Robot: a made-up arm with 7 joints.
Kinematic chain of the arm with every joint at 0, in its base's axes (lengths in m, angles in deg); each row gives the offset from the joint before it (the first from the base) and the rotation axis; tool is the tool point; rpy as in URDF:
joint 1: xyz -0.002 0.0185 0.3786 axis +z
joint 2: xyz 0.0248 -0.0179 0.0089 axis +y
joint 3: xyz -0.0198 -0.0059 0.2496 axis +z
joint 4: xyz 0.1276 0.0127 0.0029 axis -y
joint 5: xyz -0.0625 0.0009 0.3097 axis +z
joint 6: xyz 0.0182 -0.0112 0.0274 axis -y
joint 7: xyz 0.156 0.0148 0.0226 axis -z
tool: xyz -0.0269 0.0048 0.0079 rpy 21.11 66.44 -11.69
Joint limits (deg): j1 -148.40..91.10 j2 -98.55..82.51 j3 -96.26..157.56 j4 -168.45..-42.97 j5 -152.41..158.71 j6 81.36..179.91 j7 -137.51..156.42
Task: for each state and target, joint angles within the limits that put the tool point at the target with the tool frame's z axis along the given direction. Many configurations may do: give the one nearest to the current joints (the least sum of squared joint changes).
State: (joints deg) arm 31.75 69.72 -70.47 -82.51 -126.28 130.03 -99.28
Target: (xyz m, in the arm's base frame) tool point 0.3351 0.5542 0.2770 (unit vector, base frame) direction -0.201 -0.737 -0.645
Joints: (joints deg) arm 75.13 47.39 -35.19 -79.09 -114.06 153.10 -109.85
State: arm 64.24 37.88 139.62 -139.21 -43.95 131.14 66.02
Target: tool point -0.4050 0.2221 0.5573 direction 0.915 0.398 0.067
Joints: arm 29.97 34.23 115.29 -147.88 -27.97 141.60 108.19
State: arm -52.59 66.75 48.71 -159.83 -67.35 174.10 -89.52
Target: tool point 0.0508 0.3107 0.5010 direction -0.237 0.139 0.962
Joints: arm -28.18 66.11 91.58 -168.45 -70.69 164.88 -51.19
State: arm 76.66 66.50 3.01 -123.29 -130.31 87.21 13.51
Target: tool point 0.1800 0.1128 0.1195 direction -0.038 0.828 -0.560
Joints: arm 56.31 23.85 -24.47 -164.28 -117.98 103.88 23.73
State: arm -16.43 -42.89 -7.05 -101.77 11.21 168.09 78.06
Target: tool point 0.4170 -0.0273 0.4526 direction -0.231 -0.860 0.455
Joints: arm -15.57 -15.09 3.43 -161.55 -10.82 156.29 63.20
